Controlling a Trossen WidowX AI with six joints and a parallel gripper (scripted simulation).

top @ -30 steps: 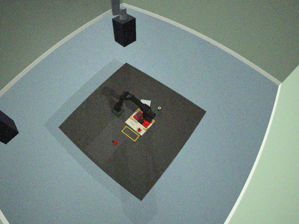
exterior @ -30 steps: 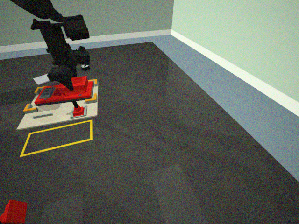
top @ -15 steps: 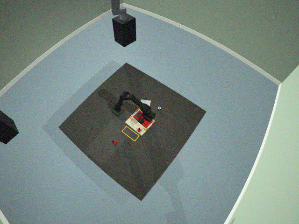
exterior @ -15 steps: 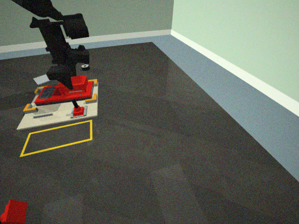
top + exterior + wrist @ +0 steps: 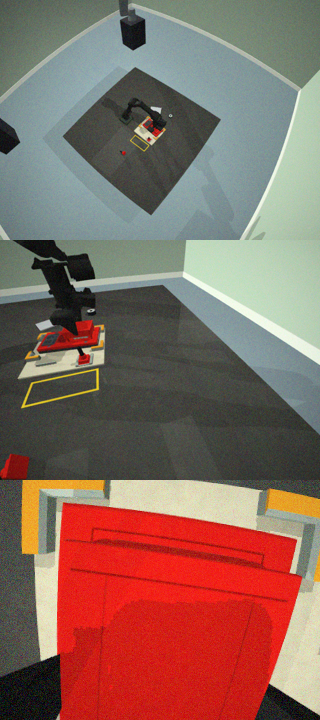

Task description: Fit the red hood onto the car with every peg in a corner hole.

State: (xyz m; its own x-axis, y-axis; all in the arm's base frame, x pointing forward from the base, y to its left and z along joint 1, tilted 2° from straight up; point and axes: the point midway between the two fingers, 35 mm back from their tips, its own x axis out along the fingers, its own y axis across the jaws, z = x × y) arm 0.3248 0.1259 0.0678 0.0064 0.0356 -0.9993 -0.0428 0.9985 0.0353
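My gripper tip is 1 cm to the right of the grey engine block and 3 cm above it. From my gripper tip the other things lie so: cream jig plate: 4 cm behind, 3 cm to the right, 4 cm below; stand: 3 cm ahead, 13 cm to the right, 2 cm below; red hood: 1 cm above.
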